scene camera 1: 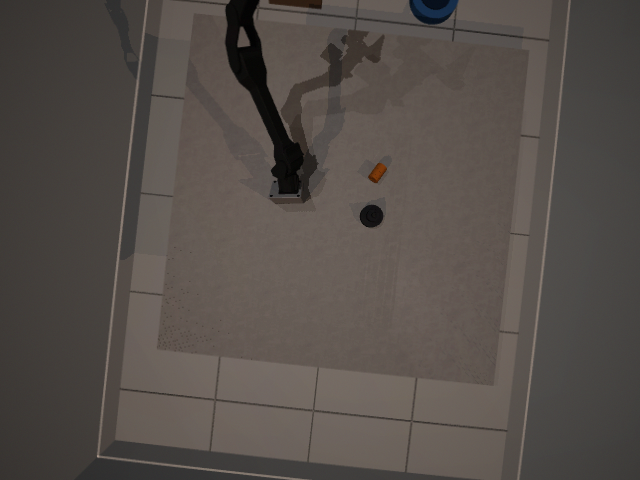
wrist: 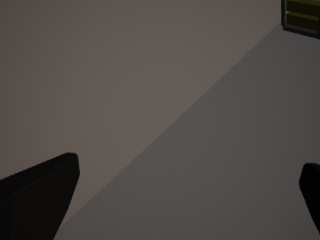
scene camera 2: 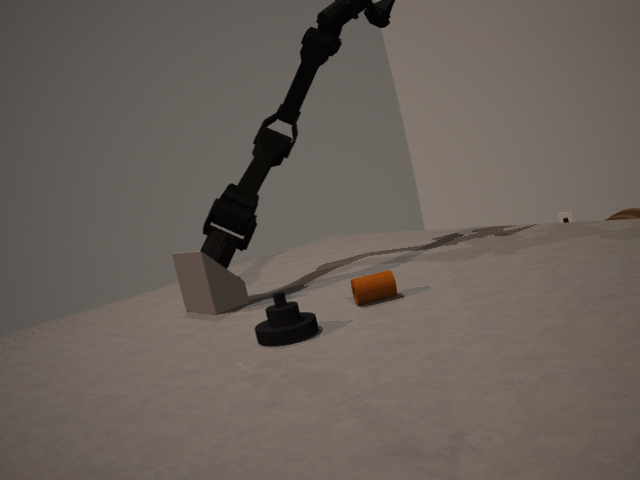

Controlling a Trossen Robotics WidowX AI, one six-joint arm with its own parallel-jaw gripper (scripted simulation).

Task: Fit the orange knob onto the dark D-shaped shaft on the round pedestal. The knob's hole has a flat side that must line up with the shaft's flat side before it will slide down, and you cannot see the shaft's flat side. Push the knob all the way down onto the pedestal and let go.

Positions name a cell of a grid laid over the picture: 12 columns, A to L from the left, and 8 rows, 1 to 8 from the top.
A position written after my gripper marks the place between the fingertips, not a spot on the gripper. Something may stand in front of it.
Observation:
My gripper (wrist: H6) is open and holds nothing. Also in view: an orange knob (scene camera 2: H5).
The wrist view does not show the orange knob: it is out of frame.

